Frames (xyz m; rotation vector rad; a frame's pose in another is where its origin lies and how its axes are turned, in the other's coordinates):
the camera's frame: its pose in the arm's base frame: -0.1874 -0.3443 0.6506 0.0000 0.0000 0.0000
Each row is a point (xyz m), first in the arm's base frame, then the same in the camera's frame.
Working: the arm's base frame: its pose in the camera's frame: 0.1874 0.3443 -0.6506 0.0000 0.0000 0.0000

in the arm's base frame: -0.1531 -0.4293 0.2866
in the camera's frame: 0.0343 -0.0850 -0.3640
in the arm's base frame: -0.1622 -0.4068 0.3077
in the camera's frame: 0.0252 -0.0625 -0.3429
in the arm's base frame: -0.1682 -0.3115 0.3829
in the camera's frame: 0.0192 0.0328 -0.2677
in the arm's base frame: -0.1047 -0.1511 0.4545
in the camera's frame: 0.0827 0.1932 -0.1961
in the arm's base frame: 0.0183 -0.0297 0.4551
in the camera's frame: 0.2057 0.3146 -0.1955
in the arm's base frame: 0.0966 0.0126 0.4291
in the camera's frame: 0.2840 0.3569 -0.2215
